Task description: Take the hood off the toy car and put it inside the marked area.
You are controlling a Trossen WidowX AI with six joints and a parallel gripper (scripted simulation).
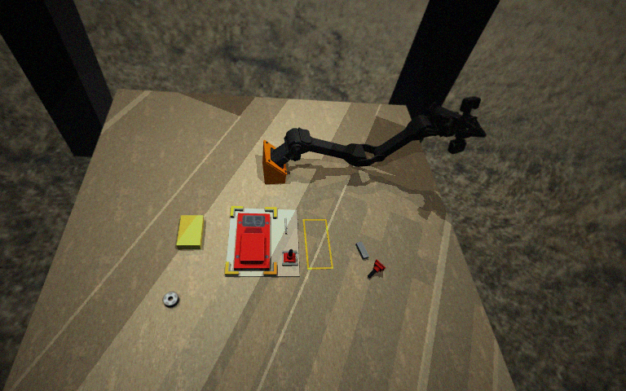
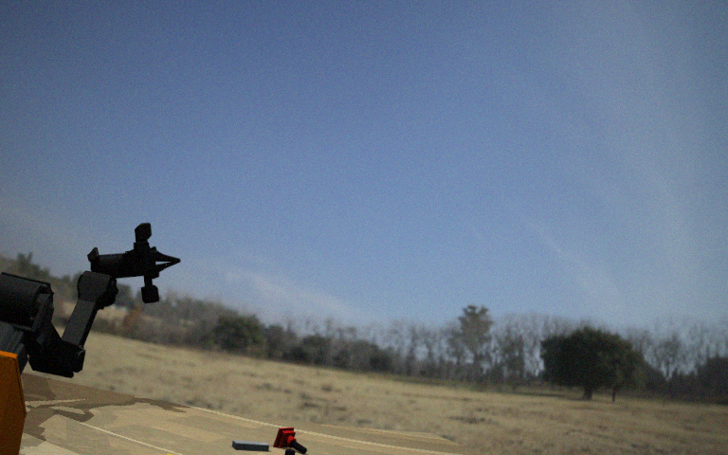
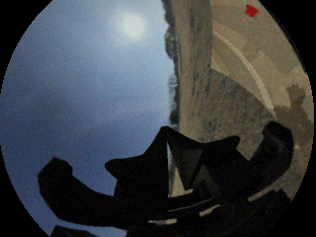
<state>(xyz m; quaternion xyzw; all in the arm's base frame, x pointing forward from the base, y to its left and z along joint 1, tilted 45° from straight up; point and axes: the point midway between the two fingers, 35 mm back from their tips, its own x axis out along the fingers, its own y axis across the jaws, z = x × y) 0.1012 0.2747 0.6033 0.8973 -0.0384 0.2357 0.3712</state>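
The red hood is 23 cm ahead of my gripper tip, 71 cm to the right of it and 30 cm below it. The rest, counted from my gripper tip: yellow block: 16 cm ahead, 91 cm to the right, 33 cm below.
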